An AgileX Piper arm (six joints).
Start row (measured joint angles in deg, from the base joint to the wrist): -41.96, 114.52, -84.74, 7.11, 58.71, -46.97
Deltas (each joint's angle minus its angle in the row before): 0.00, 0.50, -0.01, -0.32, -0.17, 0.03; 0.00, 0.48, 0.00, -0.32, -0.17, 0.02; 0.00, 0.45, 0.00, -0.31, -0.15, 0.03; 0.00, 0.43, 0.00, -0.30, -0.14, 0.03; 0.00, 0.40, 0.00, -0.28, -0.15, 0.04; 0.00, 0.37, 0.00, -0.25, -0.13, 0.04; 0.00, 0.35, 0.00, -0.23, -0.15, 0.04; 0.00, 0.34, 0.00, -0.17, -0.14, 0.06; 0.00, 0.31, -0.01, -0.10, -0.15, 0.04; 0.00, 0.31, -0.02, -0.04, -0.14, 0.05; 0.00, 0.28, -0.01, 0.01, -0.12, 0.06; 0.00, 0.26, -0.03, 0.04, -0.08, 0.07; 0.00, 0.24, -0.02, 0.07, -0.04, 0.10; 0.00, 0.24, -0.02, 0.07, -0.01, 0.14; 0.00, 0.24, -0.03, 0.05, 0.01, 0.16; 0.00, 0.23, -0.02, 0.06, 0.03, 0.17; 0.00, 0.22, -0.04, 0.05, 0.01, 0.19; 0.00, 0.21, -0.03, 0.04, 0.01, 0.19
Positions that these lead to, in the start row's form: -41.96, 115.02, -84.75, 6.79, 58.54, -46.94; -41.96, 115.50, -84.75, 6.47, 58.37, -46.92; -41.96, 115.95, -84.75, 6.16, 58.22, -46.89; -41.96, 116.38, -84.75, 5.86, 58.08, -46.86; -41.96, 116.78, -84.75, 5.58, 57.93, -46.82; -41.96, 117.15, -84.75, 5.33, 57.80, -46.78; -41.96, 117.50, -84.75, 5.10, 57.65, -46.74; -41.96, 117.84, -84.75, 4.93, 57.51, -46.68; -41.96, 118.15, -84.76, 4.83, 57.36, -46.64; -41.96, 118.46, -84.78, 4.79, 57.22, -46.59; -41.96, 118.74, -84.79, 4.80, 57.10, -46.53; -41.96, 119.00, -84.82, 4.84, 57.02, -46.46; -41.96, 119.24, -84.84, 4.91, 56.98, -46.36; -41.96, 119.48, -84.86, 4.98, 56.97, -46.22; -41.96, 119.72, -84.89, 5.03, 56.98, -46.06; -41.96, 119.95, -84.91, 5.09, 57.01, -45.89; -41.96, 120.17, -84.95, 5.14, 57.02, -45.70; -41.96, 120.38, -84.98, 5.18, 57.03, -45.51
